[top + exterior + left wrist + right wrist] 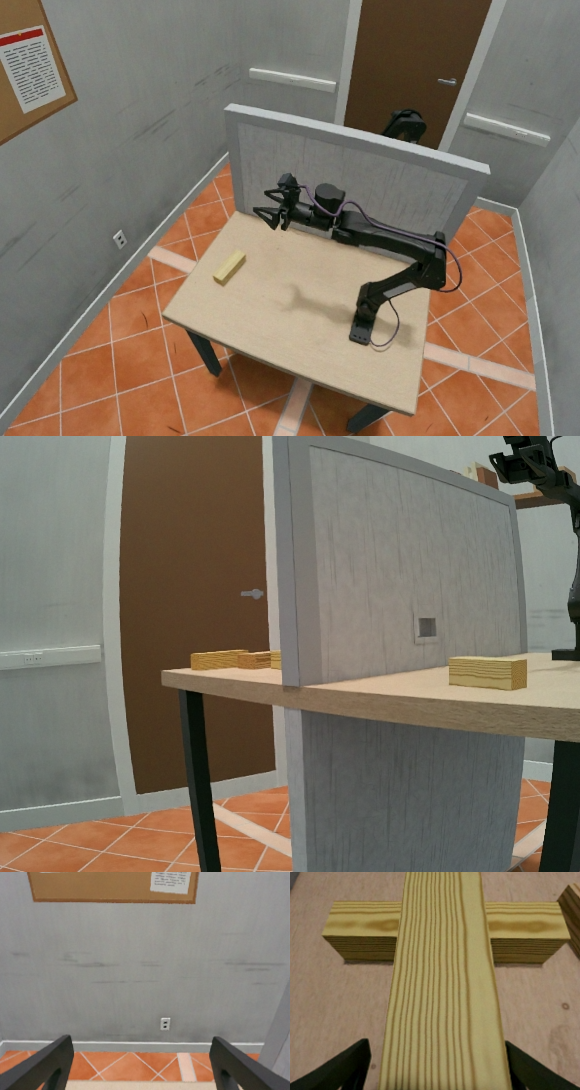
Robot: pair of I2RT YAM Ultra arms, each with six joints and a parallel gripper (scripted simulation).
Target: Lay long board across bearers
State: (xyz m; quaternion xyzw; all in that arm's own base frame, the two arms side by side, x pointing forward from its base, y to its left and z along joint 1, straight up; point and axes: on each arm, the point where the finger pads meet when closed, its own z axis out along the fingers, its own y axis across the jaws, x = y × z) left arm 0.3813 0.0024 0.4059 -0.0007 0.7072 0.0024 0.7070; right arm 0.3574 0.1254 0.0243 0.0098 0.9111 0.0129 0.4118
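Now: right hand 10 mm above the long board. From my right hand the other things lie so: wooden offcut (570 mm to the left, 180 mm ahead, 50 mm below).
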